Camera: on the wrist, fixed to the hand. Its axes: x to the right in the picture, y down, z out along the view.
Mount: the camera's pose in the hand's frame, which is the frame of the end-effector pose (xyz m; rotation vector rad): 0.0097 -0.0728 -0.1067 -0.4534 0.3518 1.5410
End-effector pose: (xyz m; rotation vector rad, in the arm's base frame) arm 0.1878 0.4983 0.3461 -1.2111 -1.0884 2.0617
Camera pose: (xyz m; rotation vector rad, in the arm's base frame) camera 0.2793 0.5862 0.3723 1.9166 0.2049 -1.3831
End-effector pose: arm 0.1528 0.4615 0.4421 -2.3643 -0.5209 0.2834
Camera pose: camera 0.1763 0.4531 0.5692 -2.6398 1.6279 0.3996
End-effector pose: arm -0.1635 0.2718 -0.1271 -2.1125 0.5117 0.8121
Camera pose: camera -0.0734 0.2297 -0.0441 1.6105 -2.0366 -1.1570
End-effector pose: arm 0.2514 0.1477 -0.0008 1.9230 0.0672 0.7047
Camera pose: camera 0.2250 0.2716 -0.0277 1.0939 -1.3460 1.8178
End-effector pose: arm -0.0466 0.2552 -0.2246 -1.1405 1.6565 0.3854
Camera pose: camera -0.0470 0.1379 -0.1697 0.0624 2.5932 1.6293
